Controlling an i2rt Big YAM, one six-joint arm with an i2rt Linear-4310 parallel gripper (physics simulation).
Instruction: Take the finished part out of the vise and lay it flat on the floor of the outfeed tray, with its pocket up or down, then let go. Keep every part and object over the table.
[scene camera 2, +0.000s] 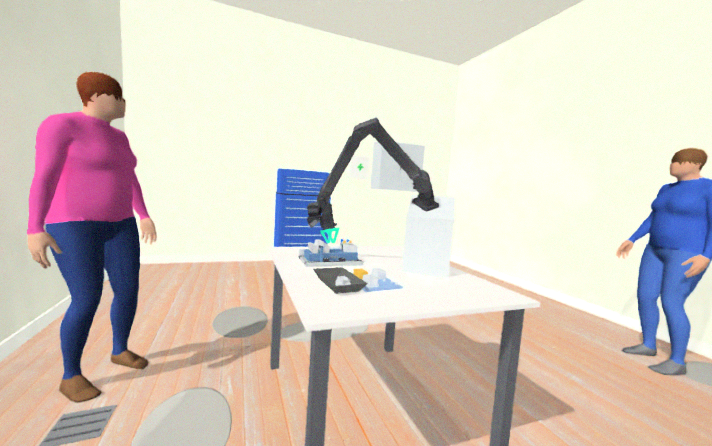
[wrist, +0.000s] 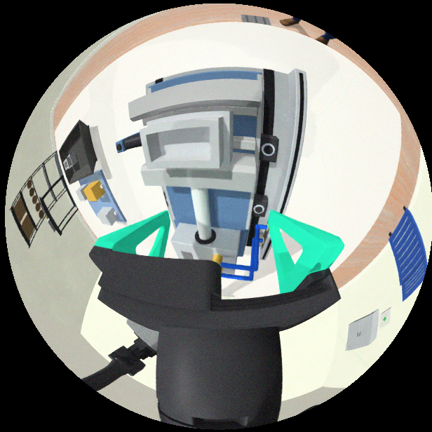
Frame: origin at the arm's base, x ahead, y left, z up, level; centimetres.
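Where they show: gripper, fingertip midpoint: (scene camera 2: 330, 242); arm's base, origin of the base link: (scene camera 2: 425, 204).
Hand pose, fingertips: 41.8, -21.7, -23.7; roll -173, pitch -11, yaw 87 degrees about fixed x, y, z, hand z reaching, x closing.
Things, the pixels of their centre, and the offset from my fingertips, as dx, dy, dz. "pt": a spot on its surface instead. Level surfaces: height alone.
- vise, body centre: (scene camera 2: 330, 252) +0.4, +1.8, -4.8
- dark outfeed tray, surface spot: (scene camera 2: 326, 276) pt +12.2, +32.0, -8.1
- blue mat, its level: dz -8.9
- orange block, body centre: (scene camera 2: 360, 274) -2.0, +35.2, -7.1
The finished part (wrist: 181, 145), a light grey block with a rectangular pocket facing up, sits between the two grey jaws of the vise (wrist: 225, 200) (scene camera 2: 332, 256). In the scene view the part is too small to tell from the jaws. My gripper (wrist: 218, 215) (scene camera 2: 329, 240) is open and empty, with green fingers spread wide above the vise. In the wrist view the fingertips lie on either side of the vise's rod, below the part in the picture. The dark outfeed tray (scene camera 2: 326, 276) (wrist: 81, 147) stands apart from the vise, with a small light part in it.
A blue mat (scene camera 2: 388, 285) (wrist: 116, 204) beside the tray bears an orange block (scene camera 2: 359, 273) (wrist: 93, 191) and light grey pieces. Blue hoses (wrist: 255, 255) rise near the rod end of the vise. A black-and-blue nozzle (wrist: 131, 142) reaches towards the part. A white pedestal (scene camera 2: 428, 241) carries the arm.
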